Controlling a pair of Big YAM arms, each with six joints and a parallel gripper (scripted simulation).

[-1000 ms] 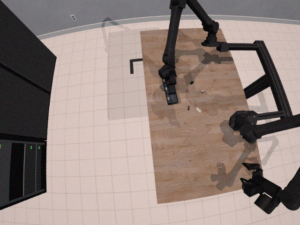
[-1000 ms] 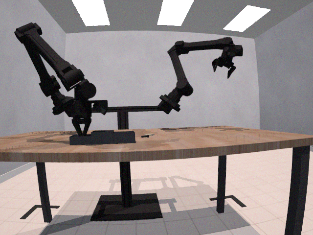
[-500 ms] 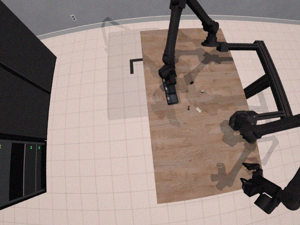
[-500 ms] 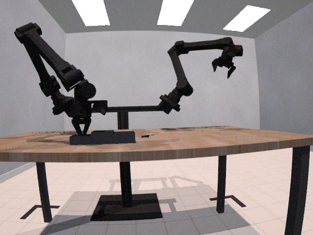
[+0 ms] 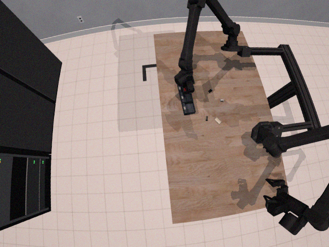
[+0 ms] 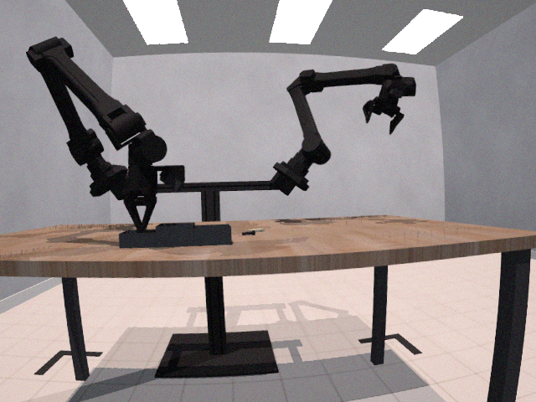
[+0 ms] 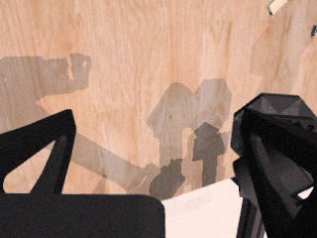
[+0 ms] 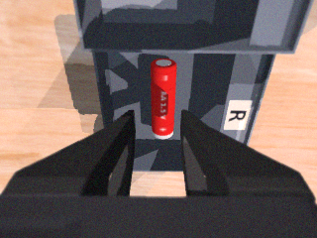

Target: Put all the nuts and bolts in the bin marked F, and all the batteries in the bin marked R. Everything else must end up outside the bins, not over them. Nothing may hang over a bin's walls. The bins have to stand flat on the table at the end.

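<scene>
Right now the red battery is 3 cm below my right hand. Round my right hand: black three-compartment bin row: 8 cm to the left, 2 cm below, 1 cm ahead; then silver piece: 27 cm behind, 15 cm to the left, 3 cm below; then black bolt: 27 cm to the left, 11 cm behind, 4 cm below.
</scene>
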